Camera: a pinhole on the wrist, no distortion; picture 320 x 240 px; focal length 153.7 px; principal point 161.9 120.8 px. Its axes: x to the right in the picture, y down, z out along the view. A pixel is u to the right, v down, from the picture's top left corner.
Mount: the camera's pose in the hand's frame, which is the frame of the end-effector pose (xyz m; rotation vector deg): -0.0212 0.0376 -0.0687 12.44 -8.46 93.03
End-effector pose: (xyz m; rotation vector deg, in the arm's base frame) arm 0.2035 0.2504 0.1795 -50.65 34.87 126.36
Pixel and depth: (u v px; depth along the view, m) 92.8 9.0 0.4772
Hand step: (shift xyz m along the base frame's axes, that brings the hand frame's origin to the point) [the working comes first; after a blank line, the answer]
In the camera's frame: -0.2145 -0.3471 0.4772

-0.1472 0.5274 -0.0864
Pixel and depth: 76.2 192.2 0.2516
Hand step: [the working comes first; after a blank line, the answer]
In the camera's frame: -0.1403 0.1169 0.2516

0.1212 0.1523 0.1566
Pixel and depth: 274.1 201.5 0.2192
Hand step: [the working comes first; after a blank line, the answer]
In the camera's frame: 0.1600 0.1151 0.2192

-0.1040 -0.0295 0.2430
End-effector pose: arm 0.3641 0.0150 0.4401 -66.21 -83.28 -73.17
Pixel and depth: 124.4 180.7 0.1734
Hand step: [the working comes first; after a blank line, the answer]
In the camera's frame: -0.0423 0.0676 0.1734

-0.0330 0.0822 -0.0948
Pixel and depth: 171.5 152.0 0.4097
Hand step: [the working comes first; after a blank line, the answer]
In the camera's frame: 0.0256 0.0832 0.4097

-0.0269 0.3264 -0.1262
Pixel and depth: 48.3 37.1 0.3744
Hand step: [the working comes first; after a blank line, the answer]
In the camera's frame: -0.2767 -0.2039 0.3744

-0.3462 0.2304 0.1265
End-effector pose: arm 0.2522 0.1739 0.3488 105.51 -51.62 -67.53
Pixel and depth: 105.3 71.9 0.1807
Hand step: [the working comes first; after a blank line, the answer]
In the camera's frame: -0.0665 -0.0575 0.1807

-0.0574 -0.0319 -0.1013
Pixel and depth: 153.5 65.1 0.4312
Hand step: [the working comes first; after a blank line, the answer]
In the camera's frame: -0.0236 -0.1563 0.4312

-0.2536 -0.1763 -0.2239
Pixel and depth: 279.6 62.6 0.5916
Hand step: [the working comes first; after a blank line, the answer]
In the camera's frame: 0.4530 -0.2240 0.5916

-0.5510 -0.4769 0.0565
